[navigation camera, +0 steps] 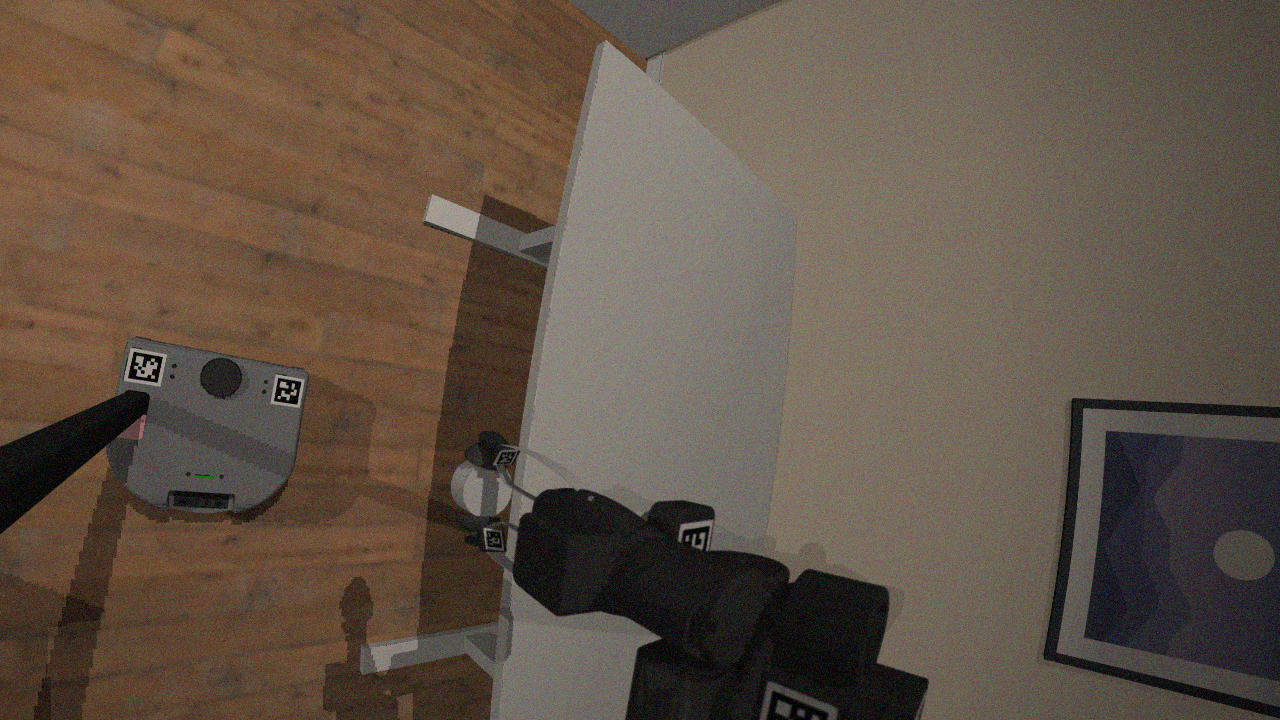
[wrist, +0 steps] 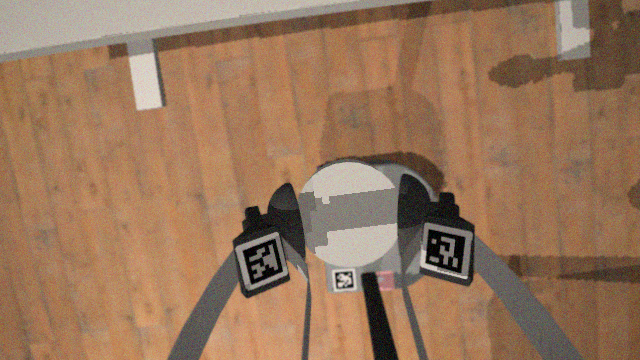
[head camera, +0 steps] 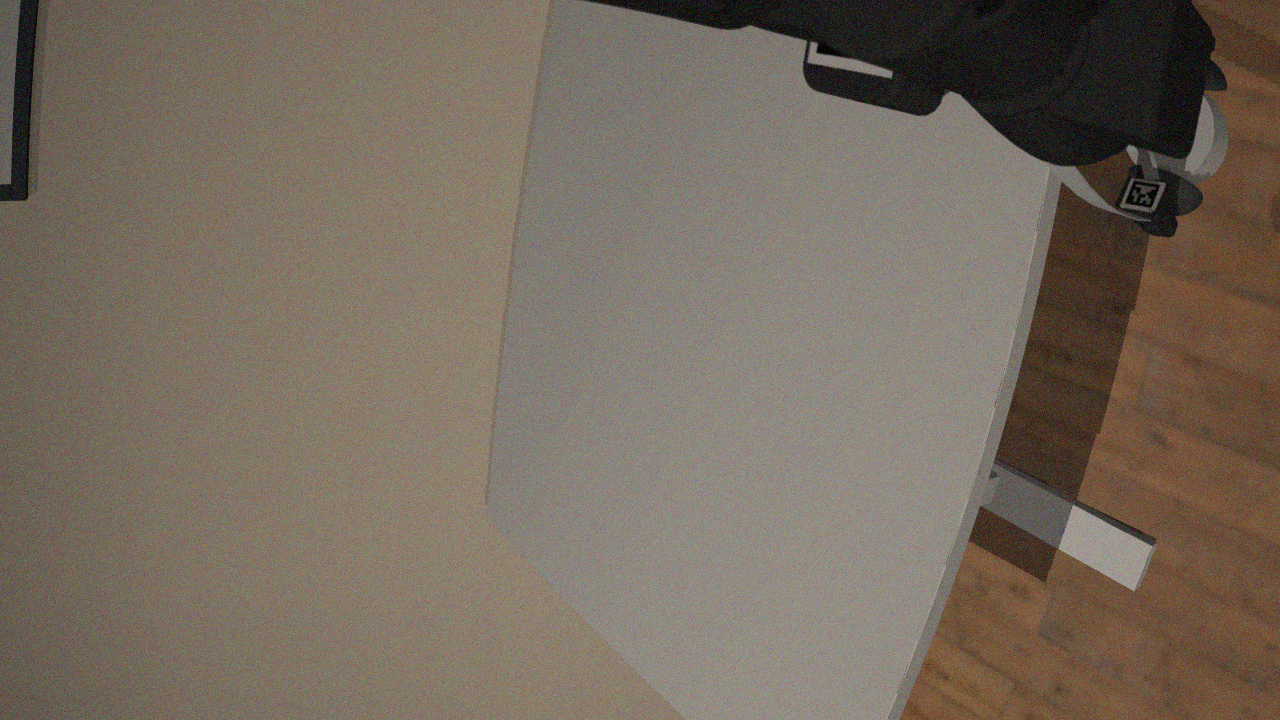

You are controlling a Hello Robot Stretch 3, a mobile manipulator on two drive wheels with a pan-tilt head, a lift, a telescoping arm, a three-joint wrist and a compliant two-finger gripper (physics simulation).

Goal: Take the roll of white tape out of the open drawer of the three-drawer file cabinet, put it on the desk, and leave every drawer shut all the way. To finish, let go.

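The roll of white tape (navigation camera: pixel 480 488) (wrist: pixel 350 215) is held between the two fingertips of my gripper (navigation camera: pixel 484 490) (wrist: pixel 347 206), which is shut on it. In the head view, part of the tape (head camera: pixel 1211 138) shows beyond the dark wrist, and one finger is hidden there. The white desk (head camera: pixel 760 340) (navigation camera: pixel 662 313) (wrist: pixel 90 20) stands against the wall. My wrist extends over the desk top, and the fingers with the tape appear just outside its front edge, over the floor in these views. The file cabinet and its drawers do not show in the current views.
My base (navigation camera: pixel 214 438) is on the wooden floor in front of the desk, with the dark mast (navigation camera: pixel 71 456) (wrist: pixel 377 315) beside it. White desk feet (head camera: pixel 1105 546) (navigation camera: pixel 452 217) (wrist: pixel 146 80) stick out at floor level. A framed picture (navigation camera: pixel 1163 546) hangs on the wall.
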